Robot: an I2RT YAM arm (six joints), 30 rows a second.
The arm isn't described. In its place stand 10 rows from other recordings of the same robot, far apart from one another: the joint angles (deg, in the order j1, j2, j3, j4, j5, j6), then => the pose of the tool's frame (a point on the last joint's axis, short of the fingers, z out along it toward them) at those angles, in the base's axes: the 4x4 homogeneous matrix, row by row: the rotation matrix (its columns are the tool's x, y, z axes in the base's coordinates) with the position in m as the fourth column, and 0 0 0 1 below.
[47.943 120.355 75.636 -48.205 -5.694 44.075] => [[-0.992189 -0.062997 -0.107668 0.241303], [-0.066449 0.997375 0.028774 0.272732], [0.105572 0.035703 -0.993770 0.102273], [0 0 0 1]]
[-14.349 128.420 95.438 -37.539 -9.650 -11.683] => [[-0.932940 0.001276 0.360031 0.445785], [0.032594 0.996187 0.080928 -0.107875], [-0.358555 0.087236 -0.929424 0.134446], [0 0 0 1]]
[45.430 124.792 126.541 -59.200 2.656 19.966] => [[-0.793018 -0.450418 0.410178 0.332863], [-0.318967 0.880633 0.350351 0.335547], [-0.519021 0.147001 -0.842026 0.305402], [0 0 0 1]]
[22.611 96.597 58.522 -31.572 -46.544 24.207] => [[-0.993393 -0.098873 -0.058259 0.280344], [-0.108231 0.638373 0.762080 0.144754], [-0.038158 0.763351 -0.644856 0.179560], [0 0 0 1]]
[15.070 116.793 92.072 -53.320 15.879 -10.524] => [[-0.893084 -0.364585 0.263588 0.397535], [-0.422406 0.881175 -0.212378 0.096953], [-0.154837 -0.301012 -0.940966 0.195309], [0 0 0 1]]
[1.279 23.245 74.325 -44.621 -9.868 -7.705] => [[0.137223 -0.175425 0.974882 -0.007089], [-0.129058 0.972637 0.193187 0.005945], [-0.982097 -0.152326 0.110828 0.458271], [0 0 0 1]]
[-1.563 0.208 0.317 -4.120 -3.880 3.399] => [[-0.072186 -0.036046 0.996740 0.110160], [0.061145 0.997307 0.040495 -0.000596], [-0.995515 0.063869 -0.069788 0.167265], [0 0 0 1]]
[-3.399 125.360 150.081 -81.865 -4.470 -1.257] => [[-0.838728 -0.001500 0.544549 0.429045], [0.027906 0.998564 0.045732 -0.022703], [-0.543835 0.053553 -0.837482 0.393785], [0 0 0 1]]
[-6.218 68.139 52.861 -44.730 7.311 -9.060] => [[-0.877133 0.032959 0.479115 0.226656], [-0.061547 0.981701 -0.180209 -0.029252], [-0.476287 -0.187555 -0.859054 0.257166], [0 0 0 1]]
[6.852 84.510 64.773 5.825 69.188 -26.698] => [[-0.598960 0.659687 0.453938 0.331332], [-0.232755 0.398977 -0.886929 0.006298], [-0.766206 -0.636891 -0.085426 0.329195], [0 0 0 1]]
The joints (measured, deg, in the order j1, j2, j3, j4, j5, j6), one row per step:
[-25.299 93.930 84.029 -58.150 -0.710 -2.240]
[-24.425 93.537 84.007 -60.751 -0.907 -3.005]
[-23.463 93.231 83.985 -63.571 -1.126 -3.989]
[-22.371 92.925 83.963 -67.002 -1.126 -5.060]
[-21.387 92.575 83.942 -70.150 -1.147 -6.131]
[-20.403 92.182 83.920 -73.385 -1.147 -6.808]
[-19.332 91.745 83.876 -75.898 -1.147 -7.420]
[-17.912 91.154 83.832 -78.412 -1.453 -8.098]
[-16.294 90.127 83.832 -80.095 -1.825 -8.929]
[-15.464 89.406 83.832 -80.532 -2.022 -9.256]
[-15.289 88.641 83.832 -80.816 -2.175 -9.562]
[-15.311 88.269 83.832 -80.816 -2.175 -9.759]
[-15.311 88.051 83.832 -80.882 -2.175 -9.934]
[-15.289 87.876 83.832 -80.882 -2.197 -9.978]
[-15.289 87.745 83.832 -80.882 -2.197 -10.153]
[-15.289 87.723 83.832 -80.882 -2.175 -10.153]
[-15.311 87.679 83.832 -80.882 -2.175 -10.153]
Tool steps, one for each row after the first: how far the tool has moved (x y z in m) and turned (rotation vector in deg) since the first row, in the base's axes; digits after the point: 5 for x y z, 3 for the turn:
[-0.00321 0.00714 0.00023 0.853 2.051 1.659]
[-0.00656 0.01468 0.00003 1.779 4.396 3.623]
[-0.01096 0.02306 -0.00027 2.744 7.390 5.736]
[-0.01549 0.03059 0.00007 3.592 10.072 7.760]
[-0.02053 0.03804 0.00084 4.539 12.766 9.406]
[-0.02451 0.04533 0.00212 5.161 14.788 11.076]
[-0.02857 0.05441 0.00424 5.910 16.577 13.225]
[-0.03244 0.06414 0.00870 6.098 17.170 15.726]
[-0.03442 0.06899 0.01187 5.965 16.899 16.913]
[-0.03717 0.07071 0.01521 5.813 16.423 17.422]
[-0.03842 0.07094 0.01684 5.619 16.092 17.594]
[-0.03926 0.07117 0.01778 5.517 15.962 17.765]
[-0.03981 0.07144 0.01854 5.451 15.797 17.835]
[-0.04025 0.07156 0.01911 5.356 15.687 18.006]
[-0.04032 0.07157 0.01920 5.328 15.675 18.001]
[-0.04050 0.07151 0.01939 5.312 15.634 17.979]

